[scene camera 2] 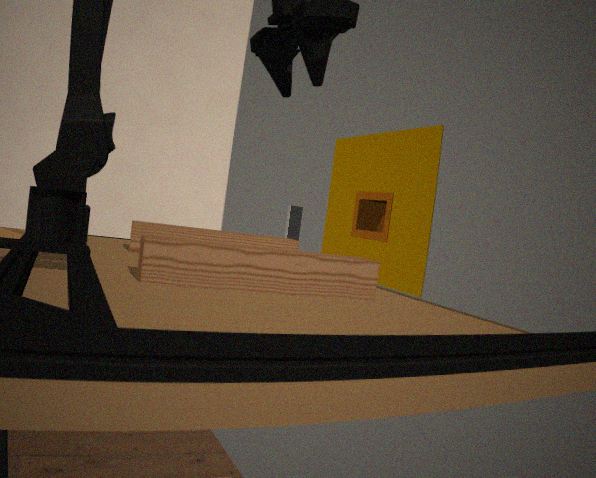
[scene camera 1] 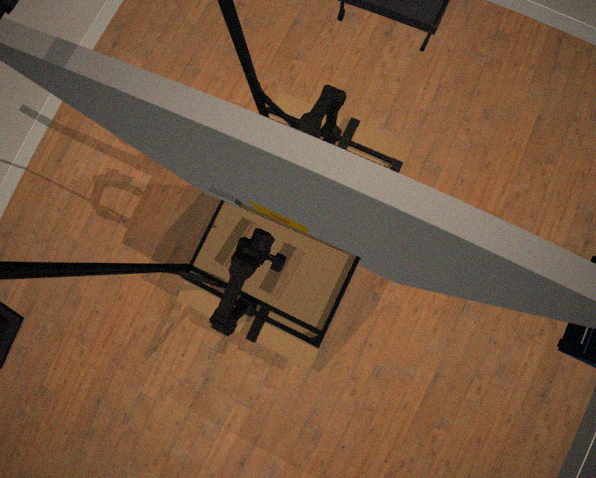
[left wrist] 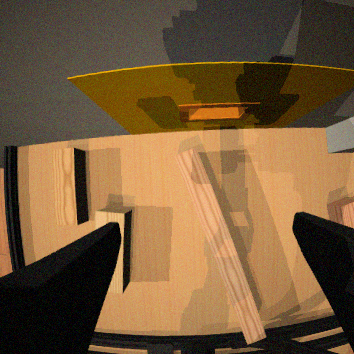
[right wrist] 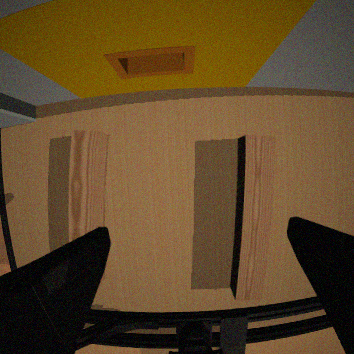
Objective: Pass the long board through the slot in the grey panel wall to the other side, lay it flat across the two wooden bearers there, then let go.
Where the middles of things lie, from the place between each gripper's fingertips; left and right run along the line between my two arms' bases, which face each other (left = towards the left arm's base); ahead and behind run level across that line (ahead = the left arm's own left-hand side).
Scene:
I see the slot (scene camera 2: 372, 212) 180 mm to the left of my right hand, 140 mm below it and 40 mm behind it. Also, from my right hand: grey block (scene camera 2: 276, 220) 340 mm behind, 190 mm to the left, 190 mm below.
Now: left hand 180 mm above the slot, 140 mm to the left of it and 40 mm past it. Also, from my left hand: grey block (340 mm behind, 230 mm below, 130 mm to the right).

